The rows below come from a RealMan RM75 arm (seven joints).
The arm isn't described. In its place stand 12 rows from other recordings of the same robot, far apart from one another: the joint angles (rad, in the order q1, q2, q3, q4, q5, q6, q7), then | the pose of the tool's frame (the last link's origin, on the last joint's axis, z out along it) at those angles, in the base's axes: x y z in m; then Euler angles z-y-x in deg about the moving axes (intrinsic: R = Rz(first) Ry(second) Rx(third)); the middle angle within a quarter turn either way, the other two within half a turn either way.
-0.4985 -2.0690 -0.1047 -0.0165 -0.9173 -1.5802 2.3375 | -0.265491 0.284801 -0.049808 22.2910 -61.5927 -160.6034
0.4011 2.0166 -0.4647 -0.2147 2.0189 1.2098 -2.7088 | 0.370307 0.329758 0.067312 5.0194 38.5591 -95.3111
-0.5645 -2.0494 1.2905 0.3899 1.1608 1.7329 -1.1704 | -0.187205 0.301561 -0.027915 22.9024 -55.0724 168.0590
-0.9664 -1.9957 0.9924 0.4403 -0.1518 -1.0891 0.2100 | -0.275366 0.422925 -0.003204 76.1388 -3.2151 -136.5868
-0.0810 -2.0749 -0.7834 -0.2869 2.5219 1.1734 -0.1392 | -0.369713 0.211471 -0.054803 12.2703 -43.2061 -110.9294
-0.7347 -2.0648 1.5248 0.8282 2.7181 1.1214 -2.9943 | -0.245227 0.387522 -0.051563 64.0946 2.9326 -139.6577
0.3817 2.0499 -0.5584 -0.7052 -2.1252 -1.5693 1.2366 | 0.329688 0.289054 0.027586 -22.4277 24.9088 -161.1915
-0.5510 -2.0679 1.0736 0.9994 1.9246 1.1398 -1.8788 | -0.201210 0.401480 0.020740 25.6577 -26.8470 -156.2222
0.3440 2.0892 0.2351 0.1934 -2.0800 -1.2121 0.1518 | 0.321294 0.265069 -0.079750 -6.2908 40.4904 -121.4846
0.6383 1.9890 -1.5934 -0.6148 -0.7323 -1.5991 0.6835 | 0.111577 0.336779 0.001111 46.5359 52.8476 -136.6618
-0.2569 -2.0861 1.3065 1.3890 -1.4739 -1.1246 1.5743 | -0.167145 0.343692 0.035733 -2.0881 -26.1218 -145.7317
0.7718 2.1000 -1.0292 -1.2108 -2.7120 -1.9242 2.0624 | 0.182872 0.345934 0.030570 -27.3199 -23.5716 -172.3166
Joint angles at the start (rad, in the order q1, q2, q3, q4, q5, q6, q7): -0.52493 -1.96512 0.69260 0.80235 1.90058 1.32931 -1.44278
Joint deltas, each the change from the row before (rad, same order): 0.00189 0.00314 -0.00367 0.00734 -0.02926 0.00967 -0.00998; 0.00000 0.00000 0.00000 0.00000 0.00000 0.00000 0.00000; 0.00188 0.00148 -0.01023 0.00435 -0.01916 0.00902 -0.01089; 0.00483 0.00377 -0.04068 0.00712 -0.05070 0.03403 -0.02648; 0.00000 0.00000 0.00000 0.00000 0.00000 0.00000 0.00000; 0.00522 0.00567 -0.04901 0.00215 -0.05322 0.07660 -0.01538; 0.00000 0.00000 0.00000 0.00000 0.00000 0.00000 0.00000; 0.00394 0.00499 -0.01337 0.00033 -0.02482 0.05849 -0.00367; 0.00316 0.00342 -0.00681 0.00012 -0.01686 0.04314 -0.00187; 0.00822 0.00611 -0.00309 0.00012 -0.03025 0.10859 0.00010; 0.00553 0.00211 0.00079 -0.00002 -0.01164 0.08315 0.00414; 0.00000 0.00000 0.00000 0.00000 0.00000 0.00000 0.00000; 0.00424 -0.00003 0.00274 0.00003 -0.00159 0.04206 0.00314; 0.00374 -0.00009 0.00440 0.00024 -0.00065 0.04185 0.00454
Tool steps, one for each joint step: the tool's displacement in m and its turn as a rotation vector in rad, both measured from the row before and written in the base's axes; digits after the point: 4 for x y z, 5 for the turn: 0.0035 0.0006 0.0051 0.01381 -0.02863 -0.00645; 0.0000 0.0000 0.0000 0.00000 0.00000 0.00000; 0.0017 -0.0001 0.0043 0.01145 -0.02663 0.00079; 0.0035 -0.0018 0.0128 0.03162 -0.07946 -0.00067; 0.0000 0.0000 0.0000 0.00000 0.00000 0.00000; 0.0054 -0.0069 0.0125 0.01212 -0.08612 -0.03493; 0.0000 0.0000 0.0000 0.00000 0.00000 0.00000; 0.0043 -0.0061 0.0040 -0.01433 -0.03466 -0.03812; 0.0031 -0.0048 0.0023 -0.01313 -0.02197 -0.02980; 0.0075 -0.0133 0.0014 -0.04899 -0.03706 -0.08041; 0.0049 -0.0110 -0.0011 -0.04469 -0.01748 -0.06305; 0.0000 0.0000 0.0000 0.00000 0.00000 0.00000; 0.0017 -0.0062 -0.0016 -0.02665 -0.00510 -0.03065; 0.0018 -0.0062 -0.0018 -0.02741 -0.00319 -0.03226
